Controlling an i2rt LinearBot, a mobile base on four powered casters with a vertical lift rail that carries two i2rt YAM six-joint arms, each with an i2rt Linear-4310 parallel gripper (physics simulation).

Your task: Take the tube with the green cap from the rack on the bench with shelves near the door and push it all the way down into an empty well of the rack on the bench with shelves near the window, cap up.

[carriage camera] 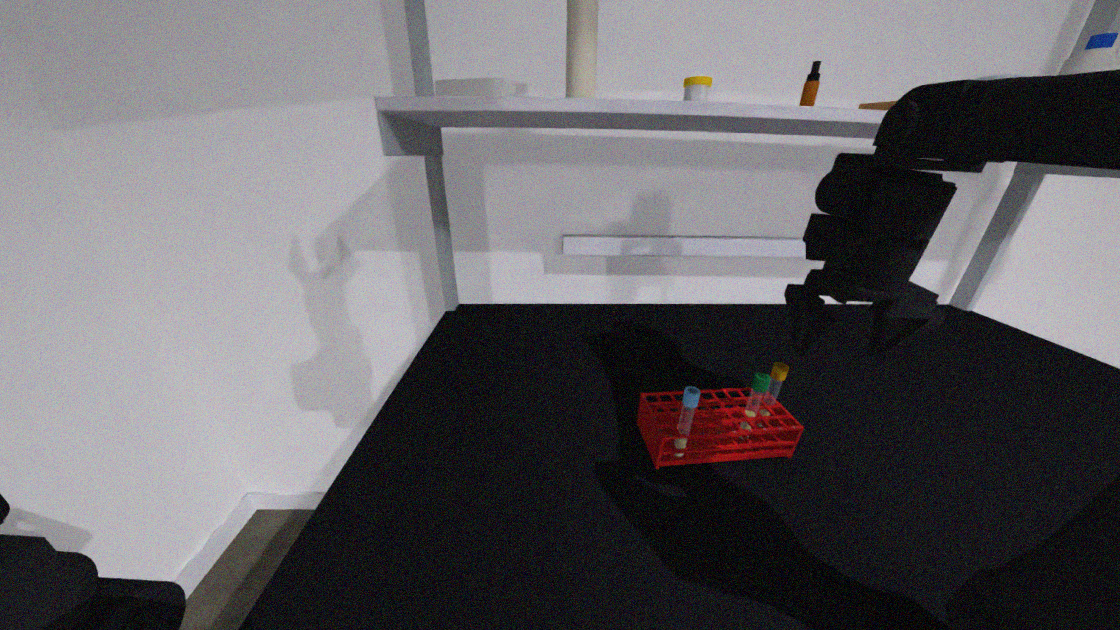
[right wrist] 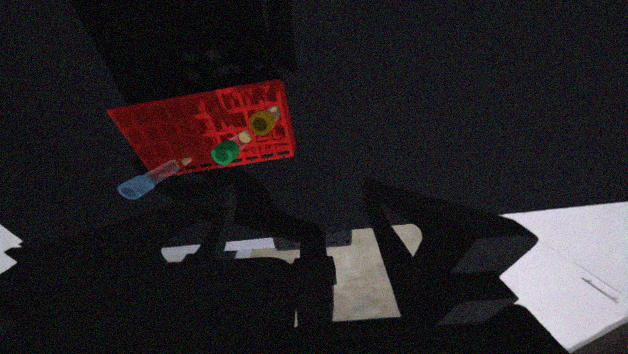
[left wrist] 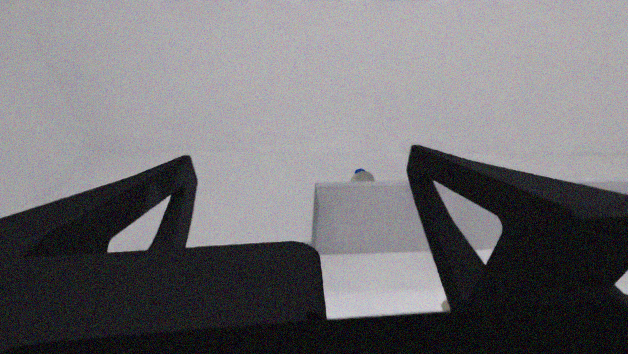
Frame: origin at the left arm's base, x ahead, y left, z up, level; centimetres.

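Where they show: left gripper, fingertip midpoint: [left wrist: 303, 162]; right gripper, fingertip midpoint: [carriage camera: 834, 355] [right wrist: 300, 187]; right arm's base, origin of the base link: [right wrist: 312, 236].
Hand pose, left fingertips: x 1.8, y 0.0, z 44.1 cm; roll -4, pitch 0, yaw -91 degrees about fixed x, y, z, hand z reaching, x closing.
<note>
Each offset is from my left fingertips to the centre of the thing. "pt": to the spot under its first point. Level surfaces: height alone.
The tube with the green cap {dx +26.9, dy -59.2, dz -34.3 cm} [carriage camera: 761, 383] [right wrist: 225, 152] stands cap up in the right half of a red rack {pt dx +26.5, dy -45.0, dz -37.3 cm} [carriage camera: 648, 427] [right wrist: 145, 122] on a black bench top {dz -40.7 cm} [carriage camera: 469, 470]. A yellow-capped tube {dx +29.4, dy -63.3, dz -34.3 cm} [carriage camera: 779, 372] [right wrist: 261, 123] stands close behind it to the right. A blue-capped tube {dx +23.8, dy -48.7, dz -34.3 cm} [carriage camera: 690, 397] [right wrist: 136, 187] stands near the rack's front left corner. My right gripper [carriage camera: 838, 348] [right wrist: 300, 187] is open and empty. It points down, above and to the right of the rack in the carriage view. My left gripper [left wrist: 303, 162] is open and empty, facing pale wall and shelf, away from the rack.
A grey shelf {dz +3.2 cm} [carriage camera: 626, 114] spans the wall behind the bench. It holds a pale cylinder {pt dx +58.6, dy -35.4, dz +13.5 cm} [carriage camera: 581, 50], a yellow-lidded jar {pt dx +63.3, dy -57.1, dz +9.3 cm} [carriage camera: 697, 87] and an orange bottle {pt dx +62.8, dy -78.0, dz +9.5 cm} [carriage camera: 809, 90]. A grey upright [carriage camera: 440, 219] stands at the bench's back left corner. A wall is at the left.
</note>
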